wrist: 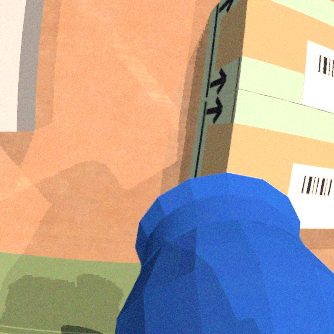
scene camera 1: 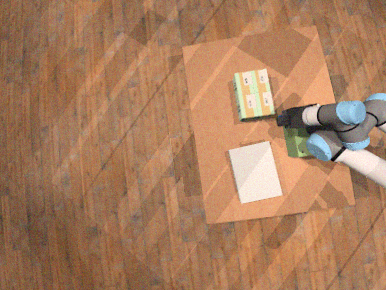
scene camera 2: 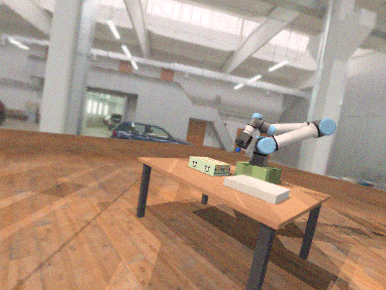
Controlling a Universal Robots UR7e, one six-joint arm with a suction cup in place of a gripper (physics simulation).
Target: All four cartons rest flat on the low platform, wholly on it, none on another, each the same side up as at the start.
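Pixels of known places: hand at its tool point: (wrist: 219, 248) (scene camera 2: 236, 151); arm's base at its link origin: (scene camera 1: 318, 126) (scene camera 2: 257, 164).
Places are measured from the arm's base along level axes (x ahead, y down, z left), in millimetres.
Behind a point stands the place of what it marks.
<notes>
The four cartons (scene camera 1: 254, 95) @[x 306, y 25, z -237 mm] (scene camera 2: 209, 166) @[x 399, y 50, z -166 mm] (wrist: 280, 100) @[x 304, y 26, z -148 mm], pale green and tan with white barcode labels on top, lie flat side by side as one two-by-two block on the table. Black arrows mark their sides. The low platform (scene camera 1: 256, 172) @[x 365, y 60, z 206 mm] (scene camera 2: 255, 187) @[x 473, y 60, z 248 mm] (wrist: 10, 65) @[x 308, y 60, z 45 mm] is a flat white slab, separated from the cartons by a stretch of table; no carton is on it. My gripper (scene camera 1: 281, 119) @[x 245, y -87, z -60 mm] (scene camera 2: 238, 149) (wrist: 220, 192), a blue suction cup on a black tool, is open and holds nothing. It hangs above the table beside the block; its cup is hidden in scene camera 1.
The green base block (scene camera 1: 296, 145) @[x 143, y 1, z 85 mm] (scene camera 2: 245, 171) @[x 141, y 56, z -19 mm] (wrist: 65, 295) @[x 141, y 45, z -8 mm] under my arm stands close to the cartons and the platform. My arm reaches over it from the right in scene camera 1. The wooden table (scene camera 1: 215, 200) @[x 624, y 108, z 347 mm] (scene camera 2: 175, 167) @[x 548, y 108, z -365 mm] (wrist: 110, 125) @[x 273, y 108, z -33 mm] has open edges around it.
</notes>
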